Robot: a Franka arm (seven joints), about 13 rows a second.
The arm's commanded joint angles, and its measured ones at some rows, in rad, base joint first. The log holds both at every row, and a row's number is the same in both.
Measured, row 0:
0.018 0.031 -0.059 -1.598 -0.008 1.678 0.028
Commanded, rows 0 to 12:
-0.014 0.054 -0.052 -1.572 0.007 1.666 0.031
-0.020 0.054 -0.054 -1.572 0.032 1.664 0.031
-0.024 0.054 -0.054 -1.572 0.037 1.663 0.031
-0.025 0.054 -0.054 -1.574 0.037 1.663 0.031
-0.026 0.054 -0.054 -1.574 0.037 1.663 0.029
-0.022 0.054 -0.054 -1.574 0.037 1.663 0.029
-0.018 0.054 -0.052 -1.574 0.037 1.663 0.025
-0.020 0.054 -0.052 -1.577 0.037 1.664 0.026
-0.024 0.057 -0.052 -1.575 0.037 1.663 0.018
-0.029 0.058 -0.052 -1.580 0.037 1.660 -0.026
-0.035 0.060 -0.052 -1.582 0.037 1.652 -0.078
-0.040 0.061 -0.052 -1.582 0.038 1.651 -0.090
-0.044 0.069 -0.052 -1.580 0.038 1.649 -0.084
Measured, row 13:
-0.020 0.051 -0.060 -1.598 0.019 1.665 -0.053
